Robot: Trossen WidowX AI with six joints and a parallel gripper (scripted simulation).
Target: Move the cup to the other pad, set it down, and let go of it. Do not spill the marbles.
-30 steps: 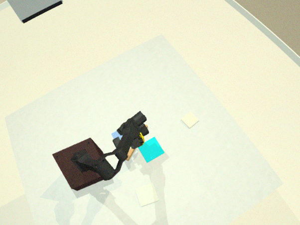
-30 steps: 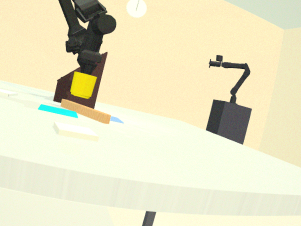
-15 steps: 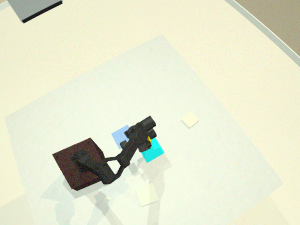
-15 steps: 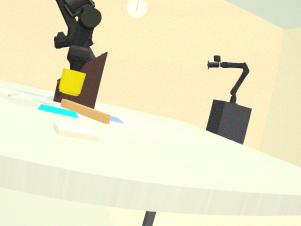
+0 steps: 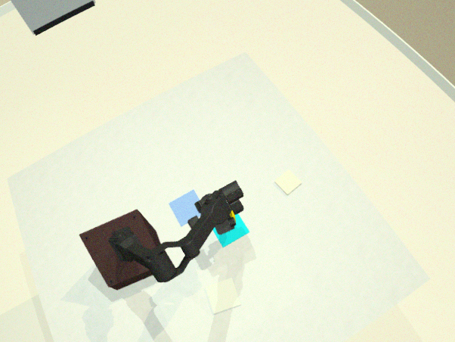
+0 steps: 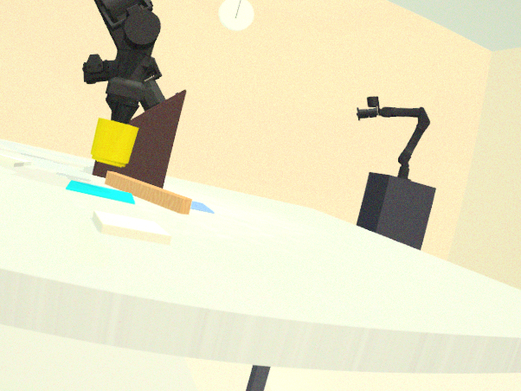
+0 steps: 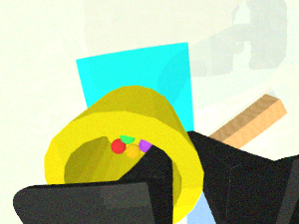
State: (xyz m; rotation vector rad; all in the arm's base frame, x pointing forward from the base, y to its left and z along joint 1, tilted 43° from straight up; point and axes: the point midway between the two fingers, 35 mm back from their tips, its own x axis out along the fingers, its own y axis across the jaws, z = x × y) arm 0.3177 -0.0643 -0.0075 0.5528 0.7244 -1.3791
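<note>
My gripper tip is now 30 mm short of the cyan pad and 90 mm above it. From my gripper tip the other things lie so: wooden bar (30 mm behind, 70 mm to the left, 80 mm below); then red marble (40 mm ahead, 20 mm to the left, 20 mm below); then yellow cup (20 mm ahead).
</note>
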